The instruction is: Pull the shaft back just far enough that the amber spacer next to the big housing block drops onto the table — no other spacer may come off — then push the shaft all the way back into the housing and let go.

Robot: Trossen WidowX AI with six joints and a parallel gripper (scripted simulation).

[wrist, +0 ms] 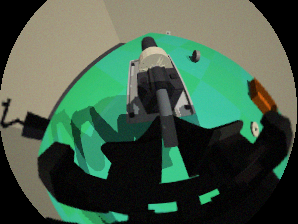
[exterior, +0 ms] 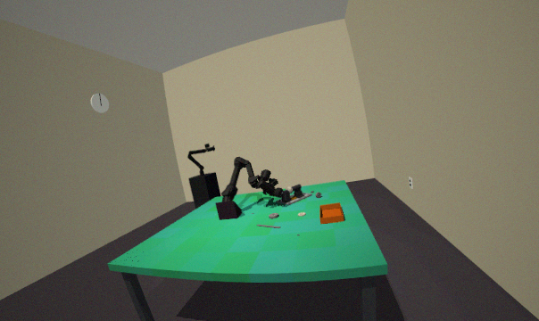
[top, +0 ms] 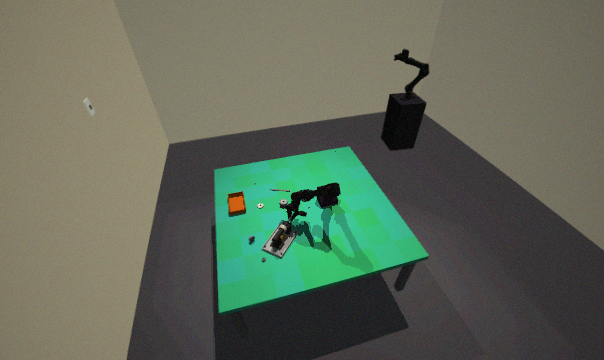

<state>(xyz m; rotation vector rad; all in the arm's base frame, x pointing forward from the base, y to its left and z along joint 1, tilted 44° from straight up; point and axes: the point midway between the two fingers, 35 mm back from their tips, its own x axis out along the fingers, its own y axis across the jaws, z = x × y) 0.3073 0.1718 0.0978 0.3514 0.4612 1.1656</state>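
My gripper tip is 3 cm short of the grey shaft, 4 cm to the right of it and 3 cm below it. Round my gripper tip: pale washer 19 cm ahead, 24 cm to the right, 5 cm below; grey disc 2 cm ahead, 24 cm to the right, 5 cm below; orange tray 37 cm ahead, 29 cm to the right, 5 cm below.
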